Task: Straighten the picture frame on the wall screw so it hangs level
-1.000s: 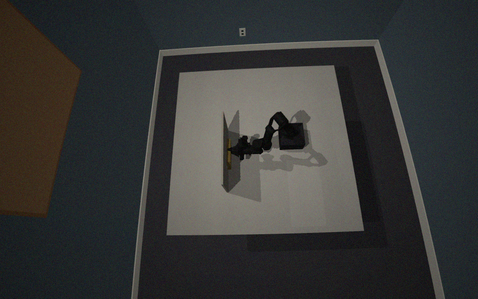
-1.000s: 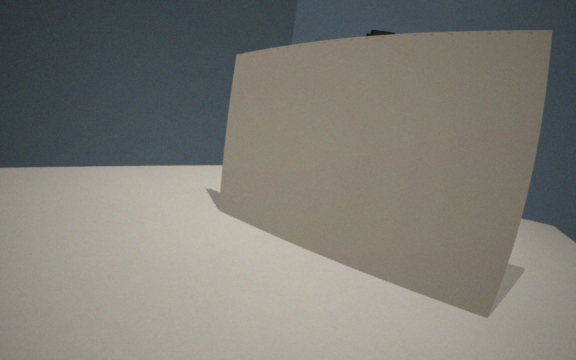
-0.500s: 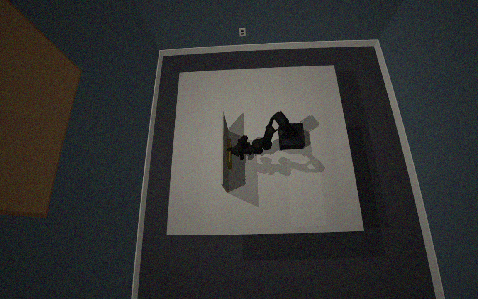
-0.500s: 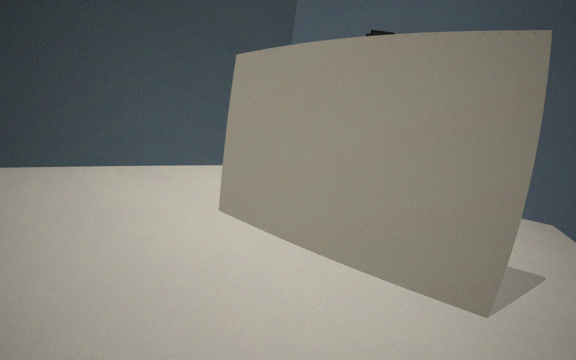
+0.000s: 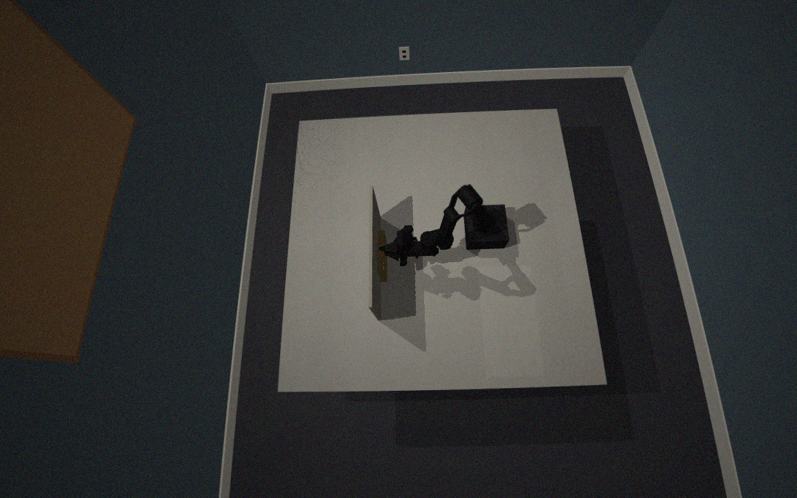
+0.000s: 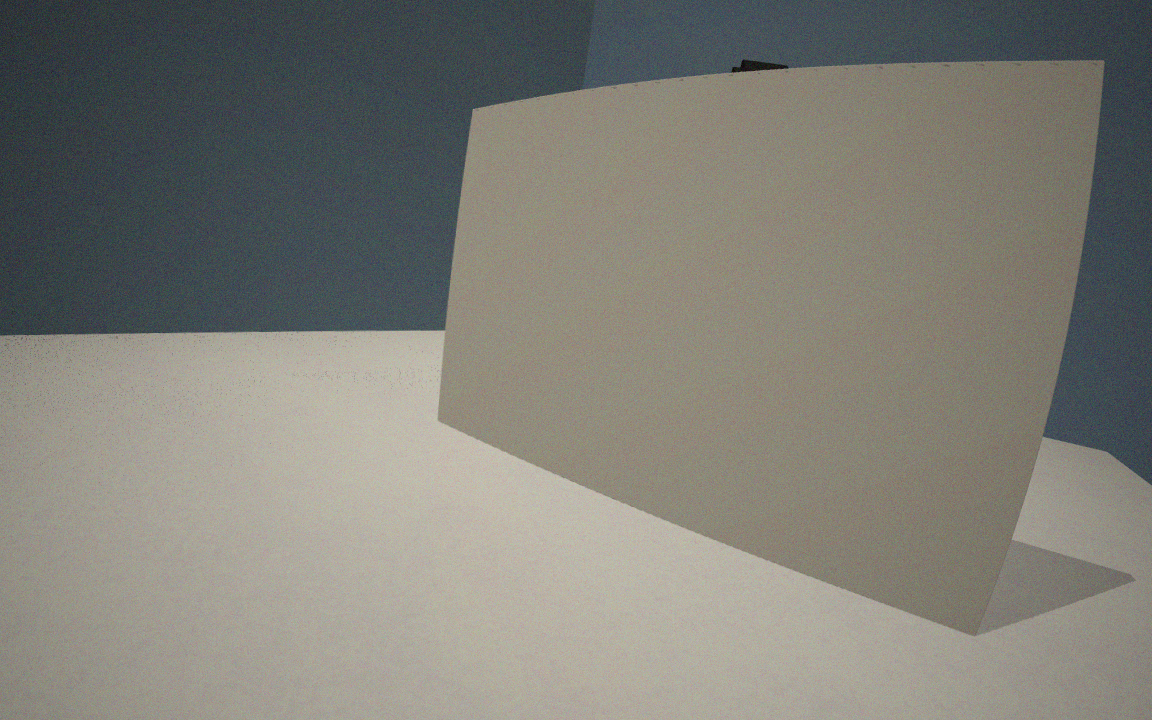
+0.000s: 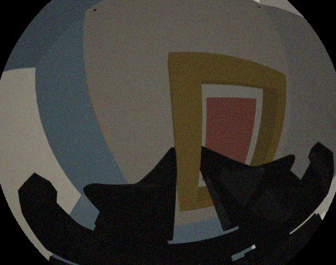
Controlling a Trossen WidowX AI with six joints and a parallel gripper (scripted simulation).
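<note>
The picture frame is 50 mm below my gripper tip and 10 mm to the left of it. Also, from my gripper tip: grey wall panel: 60 mm below, 10 mm to the left, 10 mm ahead.
</note>
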